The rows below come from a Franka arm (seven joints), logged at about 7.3 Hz.
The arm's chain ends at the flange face. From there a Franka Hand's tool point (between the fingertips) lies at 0.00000 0.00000 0.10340 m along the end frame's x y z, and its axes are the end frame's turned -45 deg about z.
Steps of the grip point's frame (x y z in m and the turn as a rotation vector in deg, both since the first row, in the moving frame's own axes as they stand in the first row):
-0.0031, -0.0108, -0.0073, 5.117, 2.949, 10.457
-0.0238, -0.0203, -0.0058, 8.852, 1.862, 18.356
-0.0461, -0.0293, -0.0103, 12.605, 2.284, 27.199
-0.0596, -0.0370, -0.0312, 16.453, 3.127, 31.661
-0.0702, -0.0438, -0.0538, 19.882, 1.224, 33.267
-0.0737, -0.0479, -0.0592, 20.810, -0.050, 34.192
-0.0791, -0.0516, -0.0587, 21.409, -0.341, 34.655
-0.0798, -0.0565, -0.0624, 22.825, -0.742, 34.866
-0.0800, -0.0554, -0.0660, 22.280, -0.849, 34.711
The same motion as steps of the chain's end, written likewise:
-0.0080, 0.0050, -0.0068, 5.704, -1.533, 10.457
-0.0246, 0.0173, -0.0045, 7.576, -4.943, 18.356
-0.0451, 0.0331, -0.0078, 10.528, -7.298, 27.199
-0.0591, 0.0439, -0.0269, 13.845, -9.423, 31.661
-0.0661, 0.0502, -0.0478, 14.924, -13.193, 33.267
-0.0691, 0.0503, -0.0527, 14.680, -14.750, 34.192
-0.0747, 0.0522, -0.0518, 14.897, -15.380, 34.655
-0.0771, 0.0510, -0.0545, 15.615, -16.664, 34.866
-0.0766, 0.0510, -0.0585, 15.154, -16.355, 34.711

